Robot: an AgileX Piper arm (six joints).
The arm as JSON. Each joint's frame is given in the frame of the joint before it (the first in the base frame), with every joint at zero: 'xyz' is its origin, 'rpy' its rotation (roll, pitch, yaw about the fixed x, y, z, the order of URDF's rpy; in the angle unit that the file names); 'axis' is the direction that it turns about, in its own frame. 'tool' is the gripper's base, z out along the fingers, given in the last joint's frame.
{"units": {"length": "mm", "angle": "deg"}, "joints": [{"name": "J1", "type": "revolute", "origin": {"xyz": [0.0, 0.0, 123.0], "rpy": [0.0, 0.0, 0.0]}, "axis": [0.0, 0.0, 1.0]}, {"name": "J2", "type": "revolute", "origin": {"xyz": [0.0, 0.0, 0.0], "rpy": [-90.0, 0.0, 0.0]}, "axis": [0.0, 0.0, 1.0]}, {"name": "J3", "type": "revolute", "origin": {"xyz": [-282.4, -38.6, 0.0], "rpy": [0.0, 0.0, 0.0]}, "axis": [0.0, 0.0, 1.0]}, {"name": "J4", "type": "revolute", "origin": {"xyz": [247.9, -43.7, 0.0], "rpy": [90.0, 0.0, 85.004]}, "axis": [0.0, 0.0, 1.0]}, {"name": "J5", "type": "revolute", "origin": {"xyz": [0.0, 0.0, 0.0], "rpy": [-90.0, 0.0, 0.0]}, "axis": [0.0, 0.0, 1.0]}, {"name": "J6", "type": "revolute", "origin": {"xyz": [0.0, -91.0, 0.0], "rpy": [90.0, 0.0, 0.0]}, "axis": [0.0, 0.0, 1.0]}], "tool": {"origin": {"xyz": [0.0, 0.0, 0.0], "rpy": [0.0, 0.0, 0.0]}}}
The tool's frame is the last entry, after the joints.
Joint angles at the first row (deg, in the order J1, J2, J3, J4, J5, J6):
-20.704, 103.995, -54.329, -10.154, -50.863, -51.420
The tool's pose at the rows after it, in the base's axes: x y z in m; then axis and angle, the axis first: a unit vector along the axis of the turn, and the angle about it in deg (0 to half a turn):
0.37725 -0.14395 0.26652 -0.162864 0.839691 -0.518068 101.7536
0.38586 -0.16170 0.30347 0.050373 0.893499 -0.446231 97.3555
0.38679 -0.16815 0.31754 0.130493 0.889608 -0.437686 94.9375
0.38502 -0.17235 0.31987 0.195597 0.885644 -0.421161 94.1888
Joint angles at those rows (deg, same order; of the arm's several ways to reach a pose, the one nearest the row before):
-20.703, 102.843, -60.657, 1.164, -44.053, -44.406
-20.703, 101.964, -69.404, 16.809, -34.338, -38.609
-20.704, 101.965, -72.275, 23.688, -34.192, -38.740
-20.704, 101.964, -72.939, 29.101, -34.555, -38.493

